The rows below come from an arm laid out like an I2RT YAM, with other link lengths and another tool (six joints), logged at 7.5 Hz.
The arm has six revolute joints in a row. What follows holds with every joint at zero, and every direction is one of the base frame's.
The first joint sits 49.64 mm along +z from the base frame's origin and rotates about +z.
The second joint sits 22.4 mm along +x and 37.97 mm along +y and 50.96 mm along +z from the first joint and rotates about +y.
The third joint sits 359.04 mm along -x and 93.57 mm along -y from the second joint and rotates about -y.
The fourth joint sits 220.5 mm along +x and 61.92 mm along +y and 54 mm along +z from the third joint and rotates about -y.
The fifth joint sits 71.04 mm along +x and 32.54 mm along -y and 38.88 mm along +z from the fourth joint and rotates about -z.
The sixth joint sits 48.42 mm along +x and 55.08 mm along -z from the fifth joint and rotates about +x.
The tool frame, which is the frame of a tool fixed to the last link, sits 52 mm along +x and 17 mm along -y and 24 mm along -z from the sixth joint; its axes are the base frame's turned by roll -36.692, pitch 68.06 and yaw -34.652 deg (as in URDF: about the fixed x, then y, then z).
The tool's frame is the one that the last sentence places.
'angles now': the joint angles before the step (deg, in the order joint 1, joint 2, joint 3, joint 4, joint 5, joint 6). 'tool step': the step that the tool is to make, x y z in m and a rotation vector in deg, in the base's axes. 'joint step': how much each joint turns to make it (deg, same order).
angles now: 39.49, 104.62, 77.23, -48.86, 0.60, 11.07
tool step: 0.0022, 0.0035, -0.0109, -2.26, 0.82, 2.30
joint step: 0.61, 1.91, -0.21, 0.08, 0.81, -1.91
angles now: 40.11, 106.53, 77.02, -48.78, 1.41, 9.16
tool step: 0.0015, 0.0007, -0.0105, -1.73, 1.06, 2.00
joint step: 0.16, 1.55, -0.59, 0.27, 0.28, -1.93
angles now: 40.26, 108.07, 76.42, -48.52, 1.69, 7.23
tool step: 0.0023, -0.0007, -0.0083, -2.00, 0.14, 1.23
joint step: 0.12, 1.23, -0.53, 0.42, 1.24, -1.32
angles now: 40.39, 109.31, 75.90, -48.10, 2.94, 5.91
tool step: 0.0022, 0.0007, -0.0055, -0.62, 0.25, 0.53
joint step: -0.04, 0.88, -0.18, 0.50, 0.23, -0.61
